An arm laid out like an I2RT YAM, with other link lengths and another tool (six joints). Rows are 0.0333 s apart.
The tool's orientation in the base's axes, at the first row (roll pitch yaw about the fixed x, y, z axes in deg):
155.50 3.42 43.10
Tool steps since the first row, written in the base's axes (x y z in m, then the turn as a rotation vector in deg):
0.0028 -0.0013 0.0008 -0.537 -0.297 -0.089
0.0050 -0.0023 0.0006 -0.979 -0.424 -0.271
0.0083 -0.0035 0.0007 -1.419 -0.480 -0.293
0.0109 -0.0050 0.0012 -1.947 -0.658 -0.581
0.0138 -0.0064 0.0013 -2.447 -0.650 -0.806
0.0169 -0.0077 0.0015 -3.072 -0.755 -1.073
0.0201 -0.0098 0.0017 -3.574 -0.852 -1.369
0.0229 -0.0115 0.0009 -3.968 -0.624 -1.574
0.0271 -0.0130 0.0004 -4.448 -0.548 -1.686
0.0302 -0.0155 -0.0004 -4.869 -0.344 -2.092
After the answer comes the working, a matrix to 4 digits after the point.
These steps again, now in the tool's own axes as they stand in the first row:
0.0011 0.0030 0.0004 -0.589 -0.188 0.051
0.0020 0.0049 0.0015 -0.987 -0.464 0.152
0.0036 0.0079 0.0026 -1.344 -0.718 0.083
0.0045 0.0107 0.0033 -1.833 -1.060 0.277
0.0056 0.0135 0.0044 -2.179 -1.478 0.357
0.0070 0.0164 0.0054 -2.690 -1.921 0.483
0.0079 0.0199 0.0067 -3.104 -2.302 0.662
0.0088 0.0225 0.0087 -3.224 -2.786 0.675
0.0109 0.0259 0.0107 -3.515 -3.189 0.634
0.0115 0.0292 0.0130 -3.659 -3.759 0.831

The tool's axes in the first row as the columns of a matrix, in the base's axes (rounded; the answer above uses it unrounded):
0.7289 0.6398 0.2437
0.6821 -0.6475 -0.3399
-0.0597 0.4140 -0.9083

